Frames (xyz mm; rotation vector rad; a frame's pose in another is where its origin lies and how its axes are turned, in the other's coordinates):
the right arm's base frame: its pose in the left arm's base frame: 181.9 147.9 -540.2 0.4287 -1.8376 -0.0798
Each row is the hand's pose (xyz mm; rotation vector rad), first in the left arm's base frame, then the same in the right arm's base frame.
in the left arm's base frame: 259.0 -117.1 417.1 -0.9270 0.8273 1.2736
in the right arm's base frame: 941.3 -7.6 -326.3 -0.2275 -2.4881 -1.8748
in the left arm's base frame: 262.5 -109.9 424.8 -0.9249 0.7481 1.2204
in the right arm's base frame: 945.1 0.3 -333.1 0.1631 2.4565 1.8467
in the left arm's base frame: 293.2 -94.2 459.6 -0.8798 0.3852 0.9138
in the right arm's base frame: 964.1 16.6 -375.2 -0.1544 2.1720 1.5523
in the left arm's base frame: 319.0 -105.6 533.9 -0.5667 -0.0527 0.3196
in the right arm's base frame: 1029.3 19.6 -420.6 -0.5103 1.8006 0.8361
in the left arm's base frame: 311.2 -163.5 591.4 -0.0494 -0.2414 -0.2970
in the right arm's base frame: 1102.7 -16.8 -421.8 -0.6920 1.5217 -0.0260
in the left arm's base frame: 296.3 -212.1 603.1 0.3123 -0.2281 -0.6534
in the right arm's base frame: 1133.1 -55.2 -403.6 -0.7411 1.3818 -0.5741
